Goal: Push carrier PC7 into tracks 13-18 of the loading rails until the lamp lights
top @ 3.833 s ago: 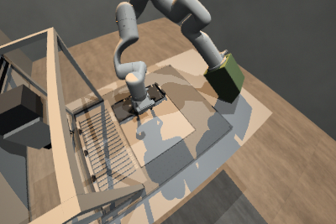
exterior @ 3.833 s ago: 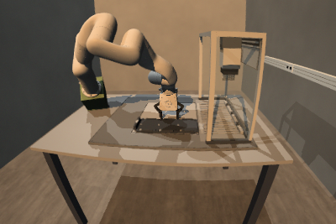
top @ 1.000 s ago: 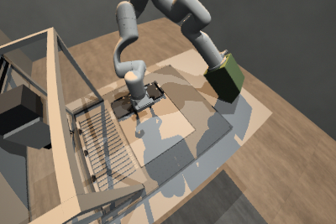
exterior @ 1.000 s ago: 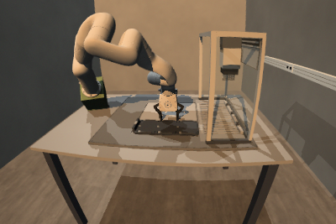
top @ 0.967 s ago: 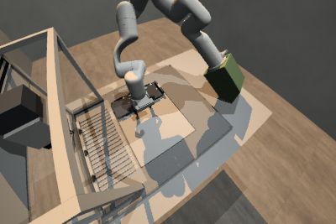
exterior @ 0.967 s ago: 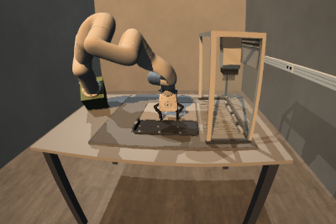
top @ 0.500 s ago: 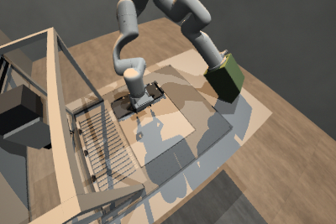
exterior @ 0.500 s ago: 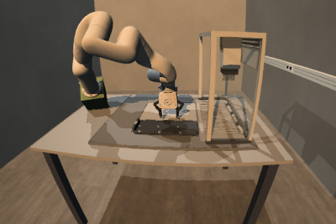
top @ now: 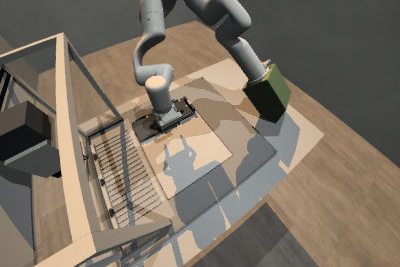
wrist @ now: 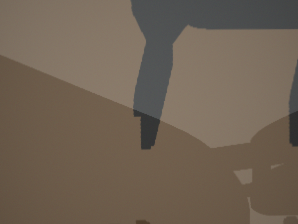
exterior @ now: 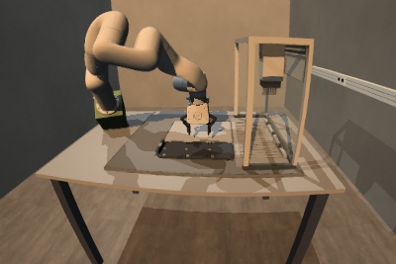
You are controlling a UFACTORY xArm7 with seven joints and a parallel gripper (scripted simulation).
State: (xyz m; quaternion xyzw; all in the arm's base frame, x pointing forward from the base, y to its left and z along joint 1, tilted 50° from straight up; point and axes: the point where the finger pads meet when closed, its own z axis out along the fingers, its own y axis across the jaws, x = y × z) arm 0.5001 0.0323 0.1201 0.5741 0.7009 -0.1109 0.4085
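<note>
Right now the carrier PC7 is 9 cm to the right of my hand and 4 cm below it.
</note>
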